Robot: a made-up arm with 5 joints. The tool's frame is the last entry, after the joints. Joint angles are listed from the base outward.
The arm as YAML. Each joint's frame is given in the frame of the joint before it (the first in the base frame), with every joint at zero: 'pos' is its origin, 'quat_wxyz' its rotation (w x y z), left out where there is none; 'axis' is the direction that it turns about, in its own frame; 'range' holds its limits. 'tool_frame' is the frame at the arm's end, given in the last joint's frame.
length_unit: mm
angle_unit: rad
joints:
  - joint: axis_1
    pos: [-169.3, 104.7, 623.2]
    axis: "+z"
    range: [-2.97, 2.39]
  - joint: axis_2
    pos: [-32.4, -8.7, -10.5]
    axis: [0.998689, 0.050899, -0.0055]
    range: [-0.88, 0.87]
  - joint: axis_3
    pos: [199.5, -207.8, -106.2]
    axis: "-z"
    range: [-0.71, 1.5]
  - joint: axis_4
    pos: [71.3, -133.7, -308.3]
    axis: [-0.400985, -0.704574, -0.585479]
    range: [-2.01, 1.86]
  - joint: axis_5
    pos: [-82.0, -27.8, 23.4]
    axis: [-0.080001, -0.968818, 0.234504]
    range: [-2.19, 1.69]
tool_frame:
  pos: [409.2, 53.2, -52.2]
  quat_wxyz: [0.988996, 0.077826, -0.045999, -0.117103]
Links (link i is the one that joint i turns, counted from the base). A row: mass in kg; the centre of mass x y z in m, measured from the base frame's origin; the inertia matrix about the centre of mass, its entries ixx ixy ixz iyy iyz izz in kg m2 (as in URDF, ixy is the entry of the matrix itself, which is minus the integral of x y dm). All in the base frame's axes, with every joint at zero. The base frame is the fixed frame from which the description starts. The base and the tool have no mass.
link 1: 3.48; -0.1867 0.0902 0.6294; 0.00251 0 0 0.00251 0 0.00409
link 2: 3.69; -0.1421 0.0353 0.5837; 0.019 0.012 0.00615 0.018 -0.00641 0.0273
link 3: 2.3; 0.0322 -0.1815 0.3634; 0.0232 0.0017 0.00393 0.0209 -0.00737 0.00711
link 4: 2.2; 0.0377 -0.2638 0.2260; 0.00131 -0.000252 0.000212 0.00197 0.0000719 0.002
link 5: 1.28; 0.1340 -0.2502 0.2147; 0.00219 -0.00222 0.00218 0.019 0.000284 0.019
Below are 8 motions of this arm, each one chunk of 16 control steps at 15 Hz.
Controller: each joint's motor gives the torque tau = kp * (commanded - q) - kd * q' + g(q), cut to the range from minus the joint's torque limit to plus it. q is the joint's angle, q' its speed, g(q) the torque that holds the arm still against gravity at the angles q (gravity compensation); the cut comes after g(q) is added. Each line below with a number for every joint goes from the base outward.
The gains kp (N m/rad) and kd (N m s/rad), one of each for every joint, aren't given. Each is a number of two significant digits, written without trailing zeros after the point. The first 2 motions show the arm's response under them.
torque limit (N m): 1.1 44 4.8 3.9 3.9
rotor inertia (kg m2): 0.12 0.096 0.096 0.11 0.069
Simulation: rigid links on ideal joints. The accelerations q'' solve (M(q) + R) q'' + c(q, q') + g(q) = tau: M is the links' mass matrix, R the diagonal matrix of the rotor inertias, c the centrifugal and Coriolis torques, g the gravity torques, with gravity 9.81 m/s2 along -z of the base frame. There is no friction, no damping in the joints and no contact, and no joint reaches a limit. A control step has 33 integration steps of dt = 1/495 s. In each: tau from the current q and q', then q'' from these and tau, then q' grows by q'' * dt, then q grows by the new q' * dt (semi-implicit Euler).
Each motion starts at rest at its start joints. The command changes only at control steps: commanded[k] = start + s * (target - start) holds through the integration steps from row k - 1 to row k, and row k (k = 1, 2, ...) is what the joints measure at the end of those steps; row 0 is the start. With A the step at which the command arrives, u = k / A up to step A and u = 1 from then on. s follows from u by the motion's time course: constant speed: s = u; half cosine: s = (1 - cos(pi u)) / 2; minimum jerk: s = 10 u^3 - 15 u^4 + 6 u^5; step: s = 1 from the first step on.
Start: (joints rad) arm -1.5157 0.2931 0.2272 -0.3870 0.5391
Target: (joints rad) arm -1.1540 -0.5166 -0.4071 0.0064 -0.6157
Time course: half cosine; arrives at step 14
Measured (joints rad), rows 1 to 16:
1: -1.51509 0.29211 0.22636 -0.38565 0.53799
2: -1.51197 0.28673 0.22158 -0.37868 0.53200
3: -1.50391 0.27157 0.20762 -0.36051 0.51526
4: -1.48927 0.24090 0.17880 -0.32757 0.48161
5: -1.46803 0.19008 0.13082 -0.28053 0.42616
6: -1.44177 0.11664 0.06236 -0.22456 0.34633
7: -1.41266 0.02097 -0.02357 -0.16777 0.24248
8: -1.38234 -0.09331 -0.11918 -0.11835 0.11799
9: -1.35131 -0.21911 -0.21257 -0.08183 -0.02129
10: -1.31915 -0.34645 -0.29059 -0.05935 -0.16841
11: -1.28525 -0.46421 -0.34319 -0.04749 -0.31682
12: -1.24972 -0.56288 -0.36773 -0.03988 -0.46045
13: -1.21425 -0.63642 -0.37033 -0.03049 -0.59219
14: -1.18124 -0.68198 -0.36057 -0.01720 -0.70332
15: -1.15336 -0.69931 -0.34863 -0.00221 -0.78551
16: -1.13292 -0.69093 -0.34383 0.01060 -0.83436
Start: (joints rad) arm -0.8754 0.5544 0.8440 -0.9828 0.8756
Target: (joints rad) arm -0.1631 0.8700 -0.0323 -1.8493 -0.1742
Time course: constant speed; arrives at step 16
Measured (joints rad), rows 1 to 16:
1: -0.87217 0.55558 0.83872 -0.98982 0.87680
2: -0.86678 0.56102 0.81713 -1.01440 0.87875
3: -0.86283 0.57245 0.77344 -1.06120 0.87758
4: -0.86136 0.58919 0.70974 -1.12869 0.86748
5: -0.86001 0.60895 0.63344 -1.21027 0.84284
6: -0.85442 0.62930 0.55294 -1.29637 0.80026
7: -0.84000 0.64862 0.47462 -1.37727 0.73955
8: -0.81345 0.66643 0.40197 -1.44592 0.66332
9: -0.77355 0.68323 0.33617 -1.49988 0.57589
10: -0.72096 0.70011 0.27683 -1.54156 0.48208
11: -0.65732 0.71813 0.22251 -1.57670 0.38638
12: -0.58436 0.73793 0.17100 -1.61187 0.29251
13: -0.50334 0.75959 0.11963 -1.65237 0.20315
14: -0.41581 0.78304 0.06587 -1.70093 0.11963
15: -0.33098 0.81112 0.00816 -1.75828 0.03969
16: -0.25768 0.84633 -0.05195 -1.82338 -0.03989
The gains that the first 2 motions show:
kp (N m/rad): 25 49 16 10 2.2
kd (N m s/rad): 3 2.6 0.8 0.37 0.28
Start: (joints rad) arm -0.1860 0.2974 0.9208 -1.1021 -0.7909
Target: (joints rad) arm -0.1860 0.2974 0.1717 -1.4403 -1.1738
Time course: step
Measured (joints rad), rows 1 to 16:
1: -0.20865 0.30627 0.84377 -1.14479 -0.80223
2: -0.27280 0.32726 0.62552 -1.25265 -0.83544
3: -0.36317 0.34738 0.32616 -1.39601 -0.88606
4: -0.42718 0.35013 0.07317 -1.53720 -0.94859
5: -0.42650 0.33045 -0.05448 -1.63349 -1.02657
6: -0.36191 0.29602 -0.04837 -1.66100 -1.12418
7: -0.26905 0.26092 0.03788 -1.62323 -1.23419
8: -0.18800 0.23608 0.13193 -1.54306 -1.33904
9: -0.13360 0.22504 0.19374 -1.45124 -1.42185
10: -0.10961 0.22867 0.21116 -1.37755 -1.47193
11: -0.11214 0.24489 0.19373 -1.34180 -1.48588
12: -0.13209 0.26881 0.16227 -1.34849 -1.46663
13: -0.15404 0.29346 0.14062 -1.38685 -1.42165
14: -0.16824 0.31367 0.13852 -1.43750 -1.36036
15: -0.17370 0.32741 0.15145 -1.48095 -1.29235
16: -0.17402 0.33486 0.16944 -1.50401 -1.22588

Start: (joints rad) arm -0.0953 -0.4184 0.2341 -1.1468 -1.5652
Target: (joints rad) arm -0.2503 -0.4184 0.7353 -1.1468 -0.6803
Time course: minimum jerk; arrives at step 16
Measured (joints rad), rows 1 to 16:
1: -0.09526 -0.41841 0.23430 -1.14684 -1.56512
2: -0.09499 -0.41849 0.23596 -1.14715 -1.56440
3: -0.09412 -0.41876 0.24186 -1.14821 -1.56149
4: -0.09245 -0.41938 0.25553 -1.15054 -1.55371
5: -0.09026 -0.42050 0.27989 -1.15433 -1.53753
6: -0.08805 -0.42217 0.31697 -1.15924 -1.50931
7: -0.08621 -0.42439 0.36759 -1.16436 -1.46619
8: -0.08569 -0.42684 0.42965 -1.16839 -1.40615
9: -0.08824 -0.42880 0.49810 -1.17007 -1.32819
10: -0.09575 -0.42928 0.56644 -1.16866 -1.23277
11: -0.10972 -0.42728 0.62839 -1.16415 -1.12204
12: -0.13091 -0.42234 0.67904 -1.15731 -1.00022
13: -0.15919 -0.41489 0.71558 -1.14942 -0.87356
14: -0.19227 -0.40651 0.73948 -1.14195 -0.75091
15: -0.22590 -0.39945 0.75518 -1.13605 -0.64241
16: -0.25680 -0.39556 0.76533 -1.13219 -0.55633

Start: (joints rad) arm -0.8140 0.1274 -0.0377 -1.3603 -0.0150
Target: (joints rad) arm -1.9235 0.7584 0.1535 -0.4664 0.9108
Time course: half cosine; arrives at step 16
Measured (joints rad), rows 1 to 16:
1: -0.81515 0.12816 -0.03852 -1.35891 -0.01450
2: -0.82095 0.13226 -0.04189 -1.35156 -0.01182
3: -0.83462 0.14333 -0.04669 -1.33157 -0.00461
4: -0.85799 0.16492 -0.04876 -1.29298 0.00969
5: -0.89204 0.19969 -0.04345 -1.23272 0.03374
6: -0.93927 0.24920 -0.02947 -1.15175 0.07030
7: -1.00368 0.31350 -0.00816 -1.05511 0.12124
8: -1.09000 0.39080 0.01846 -0.95055 0.18649
9: -1.20216 0.47709 0.04956 -0.84609 0.26363
10: -1.33997 0.56557 0.08603 -0.74742 0.34897
11: -1.48753 0.64411 0.13074 -0.65558 0.44117
12: -1.61930 0.70062 0.17869 -0.56941 0.54183
13: -1.72752 0.73412 0.21587 -0.49191 0.64953
14: -1.81416 0.75010 0.23336 -0.42994 0.76087
15: -1.88217 0.75475 0.23015 -0.39068 0.87162
16: -1.93405 0.75283 0.21096 -0.37841 0.97591

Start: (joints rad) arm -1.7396 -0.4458 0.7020 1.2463 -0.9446
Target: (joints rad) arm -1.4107 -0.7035 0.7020 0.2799 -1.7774
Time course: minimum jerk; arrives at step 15
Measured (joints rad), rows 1 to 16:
1: -1.73954 -0.44587 0.70213 1.24590 -0.94468
2: -1.73904 -0.44645 0.70314 1.24248 -0.94540
3: -1.73724 -0.44864 0.70650 1.22968 -0.94833
4: -1.73297 -0.45413 0.71347 1.19841 -0.95627
5: -1.72528 -0.46480 0.72378 1.13976 -0.97316
6: -1.71422 -0.48218 0.73434 1.04837 -1.00357
7: -1.70055 -0.50715 0.74058 0.92475 -1.05203
8: -1.68474 -0.53968 0.73888 0.77600 -1.12188
9: -1.66654 -0.57853 0.72836 0.61500 -1.21378
10: -1.64503 -0.62119 0.71214 0.45826 -1.32481
11: -1.61920 -0.66440 0.69664 0.32292 -1.44908
12: -1.58892 -0.70477 0.68749 0.22305 -1.57895
13: -1.55524 -0.73920 0.68548 0.16606 -1.70580
14: -1.51968 -0.76483 0.68719 0.15097 -1.82027
15: -1.48375 -0.77928 0.68823 0.16940 -1.91311
16: -1.44973 -0.78121 0.68511 0.20829 -1.97639

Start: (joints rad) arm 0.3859 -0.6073 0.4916 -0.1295 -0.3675
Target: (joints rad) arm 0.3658 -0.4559 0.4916 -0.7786 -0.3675
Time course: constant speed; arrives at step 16
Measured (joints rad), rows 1 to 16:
1: 0.38582 -0.60668 0.49215 -0.13576 -0.36606
2: 0.38543 -0.60442 0.49353 -0.15710 -0.36146
3: 0.38451 -0.59979 0.49509 -0.19637 -0.35372
4: 0.38292 -0.59249 0.49586 -0.25070 -0.34430
5: 0.38079 -0.58257 0.49522 -0.31340 -0.33548
6: 0.37844 -0.57038 0.49326 -0.37663 -0.32950
7: 0.37628 -0.55649 0.49072 -0.43383 -0.32789
8: 0.37468 -0.54159 0.48855 -0.48140 -0.33113
9: 0.37378 -0.52644 0.48751 -0.51919 -0.33865
10: 0.37350 -0.51174 0.48786 -0.54990 -0.34909
11: 0.37355 -0.49806 0.48931 -0.57777 -0.36072
12: 0.37358 -0.48583 0.49121 -0.60706 -0.37187
13: 0.37328 -0.47522 0.49287 -0.64087 -0.38127
14: 0.37247 -0.46619 0.49377 -0.68042 -0.38817
15: 0.37114 -0.45852 0.49374 -0.72504 -0.39235
16: 0.36939 -0.45182 0.49293 -0.77267 -0.39403

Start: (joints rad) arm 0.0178 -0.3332 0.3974 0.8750 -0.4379
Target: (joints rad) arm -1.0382 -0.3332 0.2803 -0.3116 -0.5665
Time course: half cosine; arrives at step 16
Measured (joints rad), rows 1 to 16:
1: 0.01720 -0.33311 0.39653 0.87331 -0.43753
2: 0.01401 -0.33269 0.39232 0.86411 -0.43561
3: 0.00678 -0.33183 0.38419 0.83833 -0.43109
4: -0.00459 -0.33072 0.37399 0.78733 -0.42387
5: -0.01962 -0.32966 0.36368 0.70619 -0.41504
6: -0.03820 -0.32897 0.35353 0.59555 -0.40669
7: -0.06036 -0.32894 0.34262 0.46150 -0.40149
8: -0.08608 -0.32978 0.32992 0.31392 -0.40209
9: -0.11509 -0.33150 0.31512 0.16424 -0.41035
10: -0.14685 -0.33385 0.29906 0.02307 -0.42686
11: -0.18073 -0.33634 0.28350 -0.10141 -0.45087
12: -0.21623 -0.33838 0.27036 -0.20408 -0.48055
13: -0.25322 -0.33953 0.26094 -0.28272 -0.51338
14: -0.29188 -0.33958 0.25547 -0.33723 -0.54659
15: -0.33266 -0.33858 0.25331 -0.36861 -0.57746
16: -0.37604 -0.33679 0.25347 -0.37810 -0.60365

